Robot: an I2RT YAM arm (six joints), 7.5 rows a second.
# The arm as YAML. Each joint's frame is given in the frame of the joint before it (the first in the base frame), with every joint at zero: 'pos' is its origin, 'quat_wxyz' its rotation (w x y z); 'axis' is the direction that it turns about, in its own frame. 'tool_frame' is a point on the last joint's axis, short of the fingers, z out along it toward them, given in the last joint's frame.
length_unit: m
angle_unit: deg
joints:
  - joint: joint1
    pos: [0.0, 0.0, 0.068]
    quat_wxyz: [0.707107, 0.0, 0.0, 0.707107]
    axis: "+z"
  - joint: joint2
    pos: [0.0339, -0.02, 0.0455]
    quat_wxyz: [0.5, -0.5, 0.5, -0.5]
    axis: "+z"
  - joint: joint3
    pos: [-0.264, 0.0, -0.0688]
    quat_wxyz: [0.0, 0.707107, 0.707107, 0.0]
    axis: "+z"
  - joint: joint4
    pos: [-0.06, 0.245, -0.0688]
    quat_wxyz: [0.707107, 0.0, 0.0, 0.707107]
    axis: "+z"
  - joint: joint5
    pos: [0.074, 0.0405, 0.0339]
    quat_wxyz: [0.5, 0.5, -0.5, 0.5]
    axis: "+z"
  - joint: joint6
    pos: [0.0, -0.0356, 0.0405]
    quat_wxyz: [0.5, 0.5, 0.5, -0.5]
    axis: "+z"
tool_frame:
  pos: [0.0, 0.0, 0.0]
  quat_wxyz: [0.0, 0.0, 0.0, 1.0]
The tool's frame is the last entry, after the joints.
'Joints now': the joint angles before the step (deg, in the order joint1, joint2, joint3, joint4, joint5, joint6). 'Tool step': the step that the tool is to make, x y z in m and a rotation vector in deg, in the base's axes. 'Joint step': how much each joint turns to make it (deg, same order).
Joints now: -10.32 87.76 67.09 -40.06 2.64 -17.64
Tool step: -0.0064 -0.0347 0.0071 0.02 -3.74 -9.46
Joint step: -6.32 -0.87 0.01 2.58 0.85 3.15
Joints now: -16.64 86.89 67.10 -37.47 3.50 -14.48
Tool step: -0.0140 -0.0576 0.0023 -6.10 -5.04 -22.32
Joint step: -9.36 0.28 -0.82 6.71 10.68 8.41
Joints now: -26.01 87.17 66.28 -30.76 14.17 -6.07
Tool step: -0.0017 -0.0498 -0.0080 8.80 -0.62 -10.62
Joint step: -7.99 7.04 6.75 -4.98 -4.89 6.91
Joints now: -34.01 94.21 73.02 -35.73 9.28 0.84
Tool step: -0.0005 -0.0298 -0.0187 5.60 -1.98 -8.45
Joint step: -4.16 5.19 2.19 0.36 -2.58 6.71
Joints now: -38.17 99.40 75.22 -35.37 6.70 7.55
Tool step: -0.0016 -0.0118 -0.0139 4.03 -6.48 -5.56
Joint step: -1.99 1.36 -2.02 5.32 -4.30 6.83
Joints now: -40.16 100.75 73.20 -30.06 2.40 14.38
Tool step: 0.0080 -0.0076 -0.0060 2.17 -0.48 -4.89
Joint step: -0.01 3.01 2.60 -0.88 0.89 5.19
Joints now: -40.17 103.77 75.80 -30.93 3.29 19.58
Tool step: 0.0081 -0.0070 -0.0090 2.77 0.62 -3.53
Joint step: 0.01 3.48 2.93 -1.95 0.27 3.93
